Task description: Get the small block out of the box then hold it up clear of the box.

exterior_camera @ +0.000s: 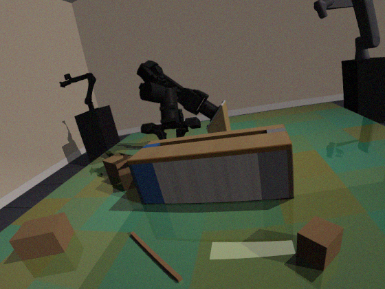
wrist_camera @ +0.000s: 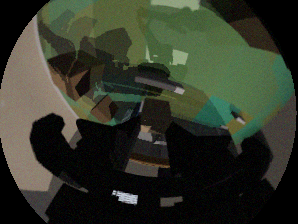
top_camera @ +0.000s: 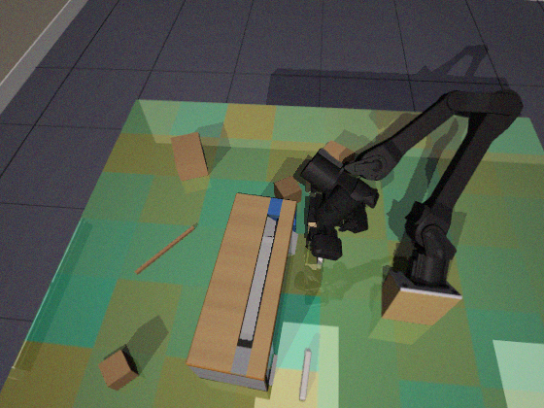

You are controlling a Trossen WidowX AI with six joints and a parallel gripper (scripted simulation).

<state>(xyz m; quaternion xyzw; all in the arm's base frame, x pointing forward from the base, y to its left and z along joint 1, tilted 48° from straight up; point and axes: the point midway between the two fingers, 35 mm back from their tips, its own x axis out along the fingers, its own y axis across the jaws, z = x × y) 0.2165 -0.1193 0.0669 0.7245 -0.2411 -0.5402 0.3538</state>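
Now: gripper tip 10 mm below the block and 10 mm past it. The rest, counted from my gripper tip: thin brown stick 350 mm ahead, 70 mm below, 30 mm to the left; then wooden box 140 mm to the left, 80 mm ahead, 10 mm below.
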